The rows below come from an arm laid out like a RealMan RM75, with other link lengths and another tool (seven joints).
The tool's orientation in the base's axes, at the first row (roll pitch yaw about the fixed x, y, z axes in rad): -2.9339 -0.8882 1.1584
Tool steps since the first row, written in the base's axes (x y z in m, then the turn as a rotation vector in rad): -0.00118 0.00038 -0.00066 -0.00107 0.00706 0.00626; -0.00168 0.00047 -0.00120 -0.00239 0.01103 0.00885; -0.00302 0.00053 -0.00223 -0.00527 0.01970 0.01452; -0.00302 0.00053 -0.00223 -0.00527 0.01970 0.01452; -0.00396 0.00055 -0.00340 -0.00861 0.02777 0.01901; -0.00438 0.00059 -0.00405 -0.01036 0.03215 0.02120; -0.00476 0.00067 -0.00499 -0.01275 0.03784 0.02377; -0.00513 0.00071 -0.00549 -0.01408 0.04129 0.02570; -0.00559 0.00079 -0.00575 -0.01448 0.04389 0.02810; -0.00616 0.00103 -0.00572 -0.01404 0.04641 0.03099
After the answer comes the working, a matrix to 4 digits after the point.
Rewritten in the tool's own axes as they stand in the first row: -0.00059 -0.00114 0.00057 0.00867 -0.00358 0.00151; -0.00108 -0.00157 0.00091 0.01264 -0.00616 0.00285; -0.00219 -0.00274 0.00144 0.02132 -0.01179 0.00576; -0.00219 -0.00274 0.00144 0.02132 -0.01179 0.00576; -0.00332 -0.00350 0.00207 0.02862 -0.01756 0.00888; -0.00391 -0.00383 0.00245 0.03241 -0.02061 0.01074; -0.00469 -0.00409 0.00305 0.03709 -0.02463 0.01331; -0.00515 -0.00439 0.00335 0.04024 -0.02701 0.01465; -0.00542 -0.00482 0.00352 0.04351 -0.02834 0.01514; -0.00540 -0.00543 0.00362 0.04732 -0.02892 0.01537
The tool's axes in the first row as the columns of a matrix, in the base's axes (rounded; the answer above uses it unrounded):
0.2528 0.9606 0.1154
0.5779 -0.2456 0.7783
0.7759 -0.1301 -0.6173

